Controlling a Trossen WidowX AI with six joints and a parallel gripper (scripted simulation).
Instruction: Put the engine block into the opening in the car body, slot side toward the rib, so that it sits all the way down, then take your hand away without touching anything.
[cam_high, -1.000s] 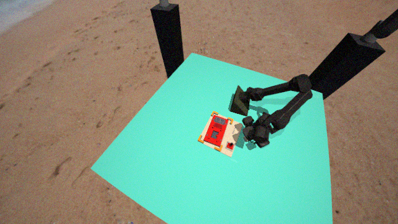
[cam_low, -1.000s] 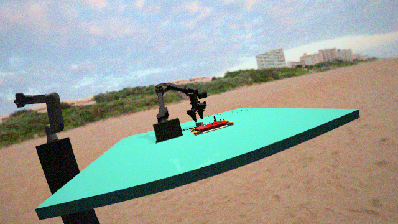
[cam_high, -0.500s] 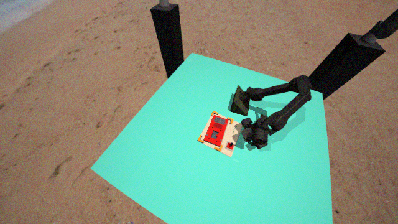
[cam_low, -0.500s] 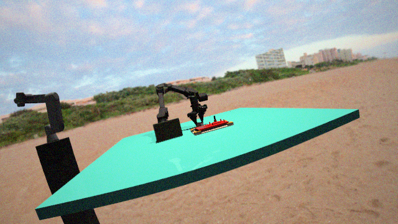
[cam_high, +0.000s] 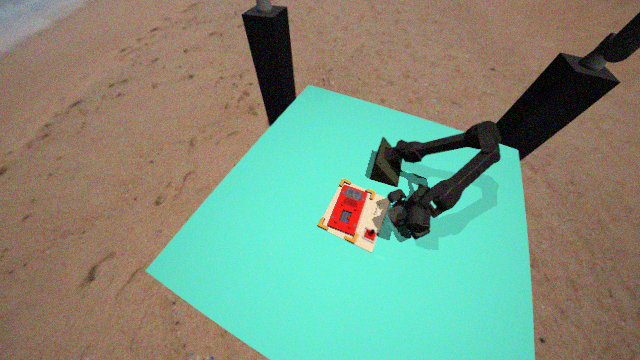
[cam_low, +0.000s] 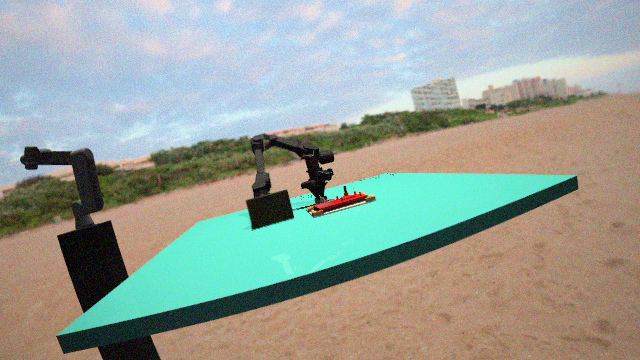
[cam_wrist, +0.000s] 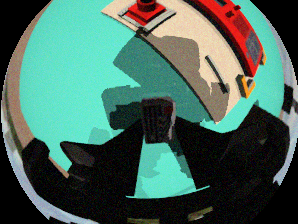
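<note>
Now: gripper tip 10 cm to the left of the dark peg, 9 cm short of it and 2 cm below it. The rest, counted from my gripper tip: engine block 1 cm below.
</note>
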